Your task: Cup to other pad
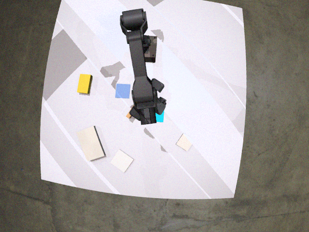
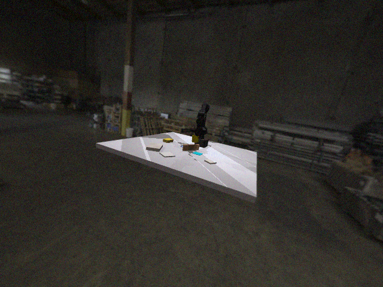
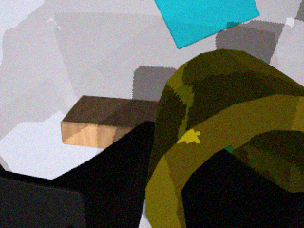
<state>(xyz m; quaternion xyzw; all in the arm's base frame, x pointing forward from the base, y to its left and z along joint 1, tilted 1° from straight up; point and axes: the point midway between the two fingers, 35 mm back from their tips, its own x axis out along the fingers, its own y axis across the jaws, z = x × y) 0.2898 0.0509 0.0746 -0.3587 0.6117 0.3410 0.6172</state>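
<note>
Right now the cyan pad is 140 mm below my gripper tip, 60 mm ahead of it and 50 mm to the left of it. Also, from my gripper tip: wooden bar (110 mm below, 50 mm to the right); yellow cup (20 mm to the right, 20 mm ahead); blue pad (150 mm to the right, 140 mm below, 60 mm behind).
</note>
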